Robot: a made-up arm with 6 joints. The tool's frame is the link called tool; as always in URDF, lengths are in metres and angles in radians. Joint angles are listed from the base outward. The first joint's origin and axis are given. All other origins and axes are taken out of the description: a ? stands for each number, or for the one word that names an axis. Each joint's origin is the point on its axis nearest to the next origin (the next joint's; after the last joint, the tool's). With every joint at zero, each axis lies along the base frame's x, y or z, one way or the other. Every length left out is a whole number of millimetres.
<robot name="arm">
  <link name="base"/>
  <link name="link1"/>
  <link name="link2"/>
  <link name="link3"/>
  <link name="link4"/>
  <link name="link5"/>
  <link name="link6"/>
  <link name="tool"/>
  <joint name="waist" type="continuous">
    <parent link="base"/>
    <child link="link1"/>
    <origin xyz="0 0 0.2"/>
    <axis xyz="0 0 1"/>
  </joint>
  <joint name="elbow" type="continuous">
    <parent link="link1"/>
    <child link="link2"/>
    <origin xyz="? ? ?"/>
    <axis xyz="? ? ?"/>
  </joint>
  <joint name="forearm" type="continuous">
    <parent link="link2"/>
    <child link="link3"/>
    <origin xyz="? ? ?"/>
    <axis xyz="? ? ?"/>
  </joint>
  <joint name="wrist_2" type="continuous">
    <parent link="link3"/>
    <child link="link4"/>
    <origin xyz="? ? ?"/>
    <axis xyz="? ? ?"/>
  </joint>
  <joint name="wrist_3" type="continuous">
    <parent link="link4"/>
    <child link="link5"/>
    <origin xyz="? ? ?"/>
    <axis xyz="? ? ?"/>
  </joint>
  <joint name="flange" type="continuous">
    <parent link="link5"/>
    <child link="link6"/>
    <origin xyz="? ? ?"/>
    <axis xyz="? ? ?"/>
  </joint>
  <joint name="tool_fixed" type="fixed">
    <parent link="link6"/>
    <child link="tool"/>
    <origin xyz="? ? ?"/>
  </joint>
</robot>
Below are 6 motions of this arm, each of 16 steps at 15 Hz.
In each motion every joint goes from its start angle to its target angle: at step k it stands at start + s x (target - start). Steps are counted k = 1, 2, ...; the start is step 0. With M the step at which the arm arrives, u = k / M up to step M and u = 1 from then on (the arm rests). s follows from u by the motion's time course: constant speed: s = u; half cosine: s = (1 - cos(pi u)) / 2; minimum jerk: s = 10 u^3 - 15 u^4 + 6 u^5.
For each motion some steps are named. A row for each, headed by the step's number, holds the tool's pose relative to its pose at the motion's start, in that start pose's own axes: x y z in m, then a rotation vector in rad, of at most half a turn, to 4 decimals.
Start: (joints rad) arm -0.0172 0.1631 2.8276 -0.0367 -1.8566 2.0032
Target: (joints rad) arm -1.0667 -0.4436 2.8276 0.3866 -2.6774 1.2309
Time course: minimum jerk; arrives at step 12
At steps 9, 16:
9: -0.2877 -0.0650 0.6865 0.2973 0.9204 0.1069
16: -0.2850 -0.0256 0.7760 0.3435 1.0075 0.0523

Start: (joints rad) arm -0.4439 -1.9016 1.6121 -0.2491 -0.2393 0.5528
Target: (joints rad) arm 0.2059 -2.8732 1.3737 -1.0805 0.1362 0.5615
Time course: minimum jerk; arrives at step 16
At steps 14, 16:
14: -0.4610 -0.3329 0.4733 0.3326 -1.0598 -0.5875
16: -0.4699 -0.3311 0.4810 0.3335 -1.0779 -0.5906

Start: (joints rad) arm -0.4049 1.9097 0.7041 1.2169 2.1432 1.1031
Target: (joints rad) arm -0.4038 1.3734 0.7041 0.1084 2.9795 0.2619
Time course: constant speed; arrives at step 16
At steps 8, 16:
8: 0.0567 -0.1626 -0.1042 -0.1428 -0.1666 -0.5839
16: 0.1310 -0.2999 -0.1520 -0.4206 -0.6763 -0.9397

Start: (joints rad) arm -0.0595 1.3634 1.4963 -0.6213 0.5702 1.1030
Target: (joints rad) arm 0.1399 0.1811 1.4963 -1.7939 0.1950 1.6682
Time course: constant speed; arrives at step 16
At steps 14, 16:
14: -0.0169 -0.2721 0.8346 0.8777 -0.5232 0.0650
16: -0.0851 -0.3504 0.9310 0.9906 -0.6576 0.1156

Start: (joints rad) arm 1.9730 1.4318 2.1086 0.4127 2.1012 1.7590
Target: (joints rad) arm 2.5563 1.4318 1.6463 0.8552 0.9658 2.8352
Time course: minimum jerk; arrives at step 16
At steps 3, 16:
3: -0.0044 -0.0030 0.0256 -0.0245 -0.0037 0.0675
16: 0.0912 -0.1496 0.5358 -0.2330 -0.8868 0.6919

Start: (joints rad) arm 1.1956 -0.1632 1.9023 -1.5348 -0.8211 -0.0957
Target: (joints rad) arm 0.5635 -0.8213 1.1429 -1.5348 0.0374 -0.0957
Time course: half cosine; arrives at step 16
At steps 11, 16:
11: 0.0910 0.0715 -0.1158 -0.3600 -0.4614 -0.2267
16: 0.1066 0.0754 -0.1689 -0.4992 -0.5858 -0.2477

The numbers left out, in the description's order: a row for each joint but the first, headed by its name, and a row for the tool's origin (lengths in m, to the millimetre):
elbow: xyz 0 0 0, axis 0 1 0
forearm: xyz 0 0 0.304, axis 0 -1 0
wrist_2: xyz 0.602 0 0, axis -1 0 0
wrist_3: xyz 0 -0.143 0, axis 0 -1 0
flange: xyz 0 0 0, axis -1 0 0
tool: xyz 0 0 0

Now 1 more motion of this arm.
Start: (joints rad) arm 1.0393 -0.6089 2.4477 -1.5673 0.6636 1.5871
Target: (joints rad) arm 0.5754 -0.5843 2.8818 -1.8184 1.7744 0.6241
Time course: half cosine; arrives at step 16
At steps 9, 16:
9: -0.1630 0.1691 0.1493 0.8427 -0.0887 -0.3645
16: -0.3123 0.2356 0.2477 1.3585 -0.1238 -0.6369

